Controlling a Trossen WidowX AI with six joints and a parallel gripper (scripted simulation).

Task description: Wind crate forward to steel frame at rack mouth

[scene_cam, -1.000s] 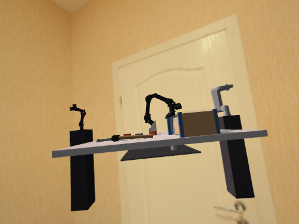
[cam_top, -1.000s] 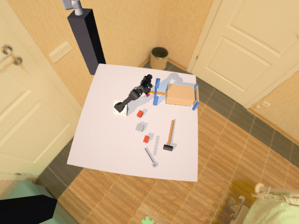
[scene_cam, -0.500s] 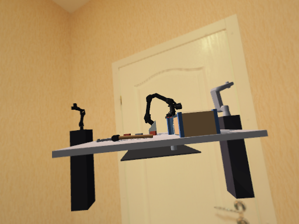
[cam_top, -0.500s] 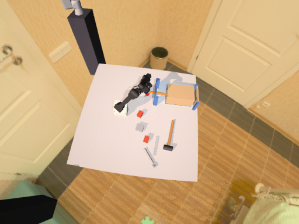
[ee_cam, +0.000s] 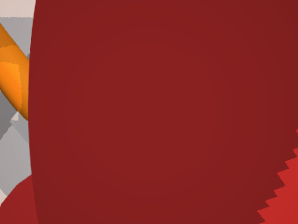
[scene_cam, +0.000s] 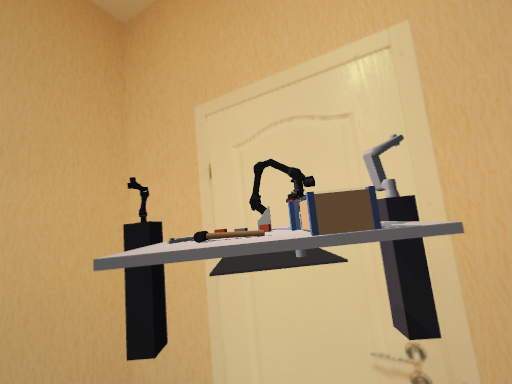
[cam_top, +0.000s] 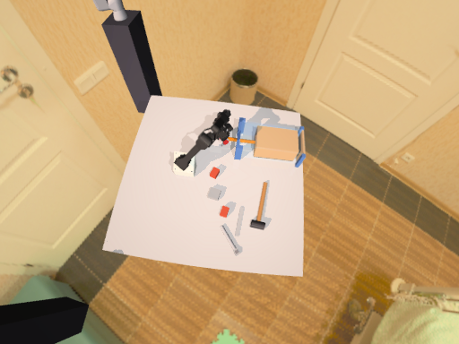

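My gripper tip is 5 cm below the red knob, 4 cm to the left of it and 4 cm short of it. The rest, counted from my gripper tip: winch handle: 2 cm above, 1 cm to the right, 1 cm ahead; blue frame: 13 cm ahead, 5 cm to the left, 1 cm above; white winch: 7 cm below, 5 cm behind, 3 cm to the left.
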